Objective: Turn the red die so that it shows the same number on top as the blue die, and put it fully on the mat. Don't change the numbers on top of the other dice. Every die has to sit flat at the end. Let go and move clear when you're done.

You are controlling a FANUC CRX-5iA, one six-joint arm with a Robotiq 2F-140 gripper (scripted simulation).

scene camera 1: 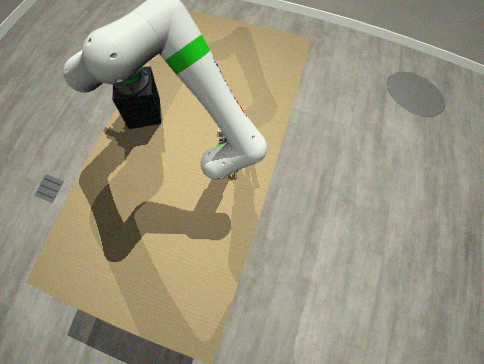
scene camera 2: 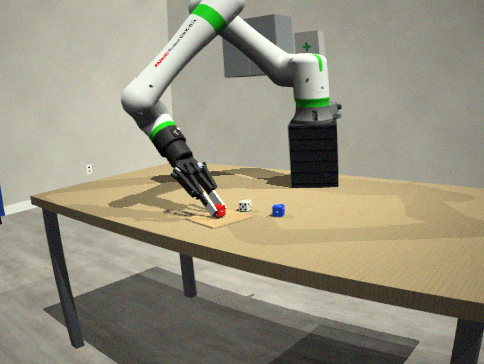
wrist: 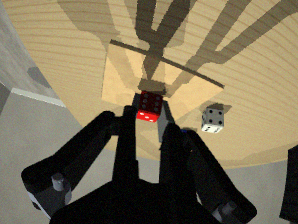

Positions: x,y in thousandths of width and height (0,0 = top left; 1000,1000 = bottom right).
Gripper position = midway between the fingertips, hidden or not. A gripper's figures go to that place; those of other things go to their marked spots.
The gripper (wrist: 498,471): 0.21 m from the lens. A tan mat (wrist: 431,315) is 0.18 m from the lens.
